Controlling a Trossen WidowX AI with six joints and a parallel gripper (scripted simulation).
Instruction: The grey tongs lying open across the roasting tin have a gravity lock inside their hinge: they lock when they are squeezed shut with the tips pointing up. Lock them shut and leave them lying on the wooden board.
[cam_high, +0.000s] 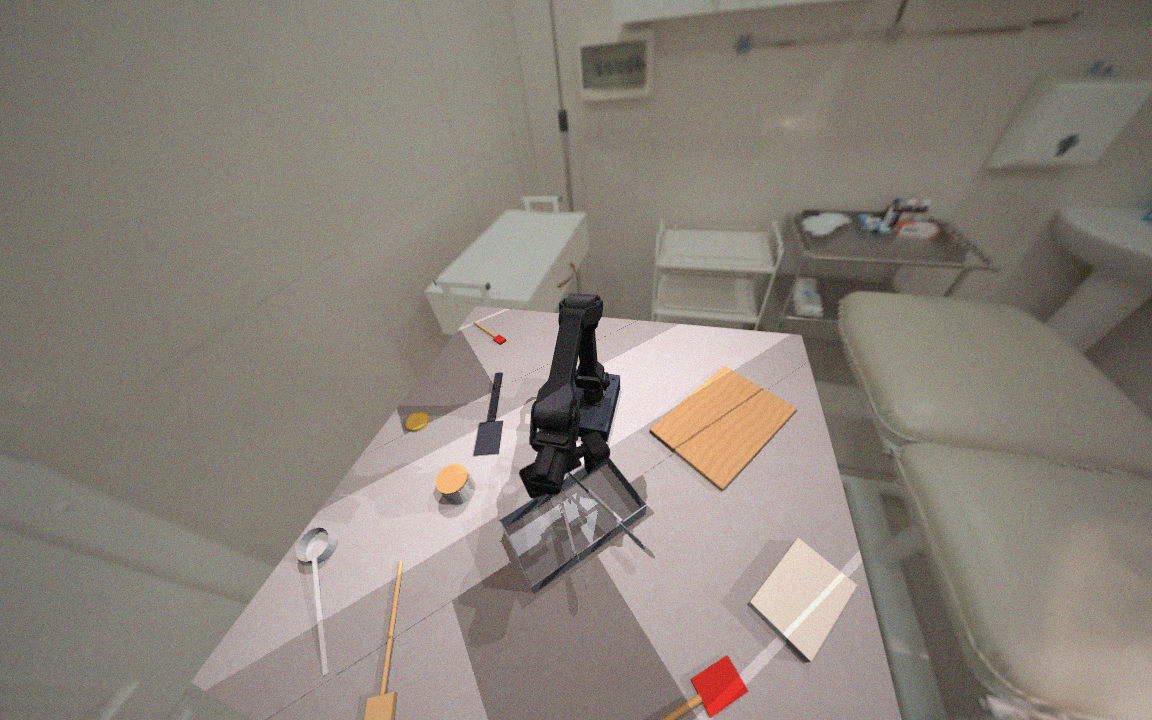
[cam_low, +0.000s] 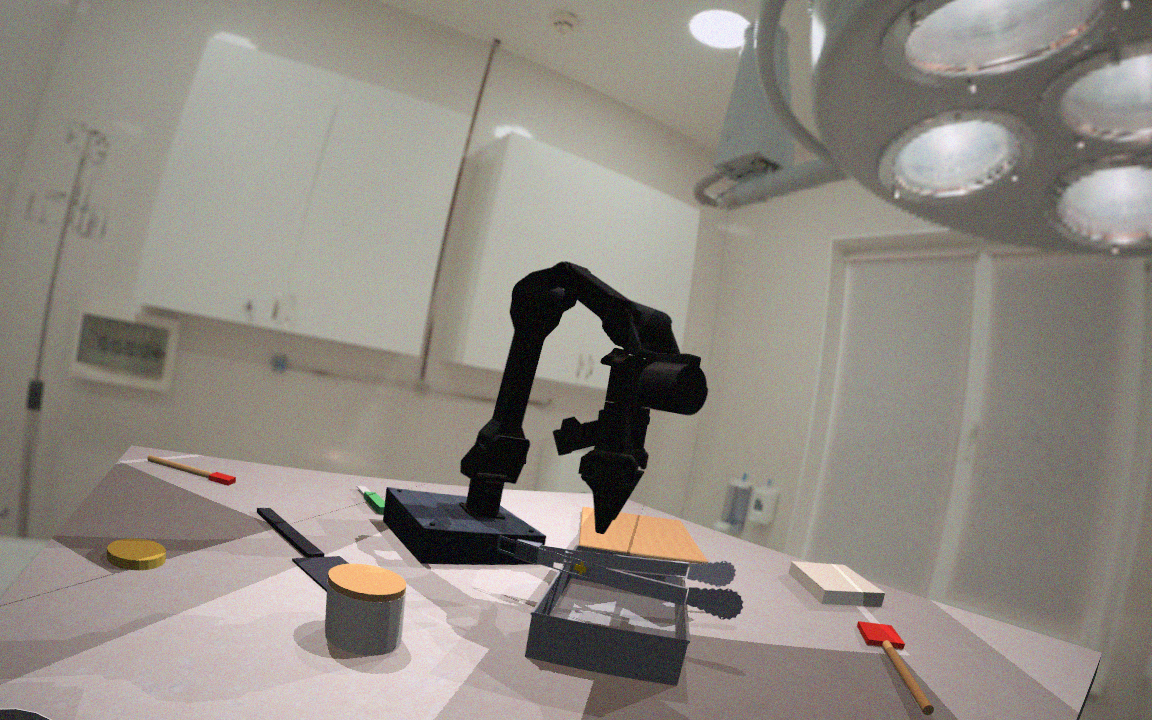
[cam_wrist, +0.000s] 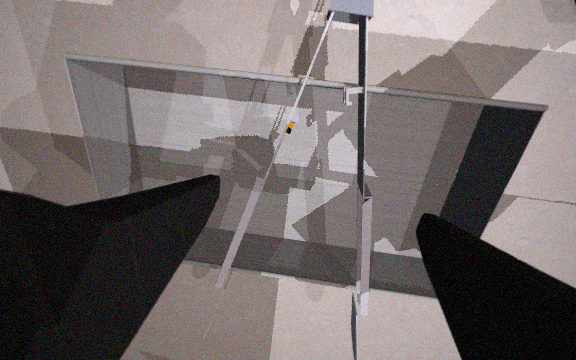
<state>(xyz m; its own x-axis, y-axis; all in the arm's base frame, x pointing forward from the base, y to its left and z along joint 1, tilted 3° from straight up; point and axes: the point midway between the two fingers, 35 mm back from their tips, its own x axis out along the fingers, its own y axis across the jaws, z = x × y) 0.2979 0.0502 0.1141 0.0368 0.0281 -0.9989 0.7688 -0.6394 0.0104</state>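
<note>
The roasting tin lies 10 cm below my gripper tip, 4 cm ahead of it and 1 cm to the left of it. The rest, counted from my gripper tip: red-headed spatula: 32 cm to the left, 27 cm ahead, 12 cm below; then black spatula: 35 cm to the right, 17 cm behind, 12 cm below; then wooden board: 36 cm behind, 32 cm to the left, 12 cm below.
</note>
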